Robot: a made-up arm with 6 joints. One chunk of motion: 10 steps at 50 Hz.
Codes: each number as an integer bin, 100 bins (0 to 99) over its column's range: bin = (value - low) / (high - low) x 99, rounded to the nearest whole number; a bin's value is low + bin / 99 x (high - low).
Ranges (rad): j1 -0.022..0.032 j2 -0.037..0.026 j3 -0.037..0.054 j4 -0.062..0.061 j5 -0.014..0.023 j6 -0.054..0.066
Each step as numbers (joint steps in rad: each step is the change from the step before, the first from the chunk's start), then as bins.
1 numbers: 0.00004 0.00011 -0.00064 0.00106 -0.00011 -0.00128
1 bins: 40 58 40 51 37 43
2 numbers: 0.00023 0.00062 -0.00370 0.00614 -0.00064 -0.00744
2 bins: 41 59 36 55 36 38
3 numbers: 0.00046 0.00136 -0.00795 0.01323 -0.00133 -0.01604
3 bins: 41 60 32 61 34 31
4 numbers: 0.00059 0.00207 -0.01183 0.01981 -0.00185 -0.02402
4 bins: 41 61 27 66 33 25
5 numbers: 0.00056 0.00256 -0.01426 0.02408 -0.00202 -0.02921
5 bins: 41 62 25 69 32 20
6 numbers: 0.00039 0.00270 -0.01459 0.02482 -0.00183 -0.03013
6 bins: 41 62 24 70 33 20
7 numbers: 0.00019 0.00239 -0.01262 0.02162 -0.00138 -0.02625
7 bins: 41 62 27 67 34 23
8 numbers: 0.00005 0.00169 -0.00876 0.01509 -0.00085 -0.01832
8 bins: 40 61 31 62 35 29
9 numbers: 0.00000 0.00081 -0.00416 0.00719 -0.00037 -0.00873
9 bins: 40 59 36 56 36 37
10 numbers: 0.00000 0.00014 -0.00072 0.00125 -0.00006 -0.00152
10 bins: 40 58 39 51 37 43
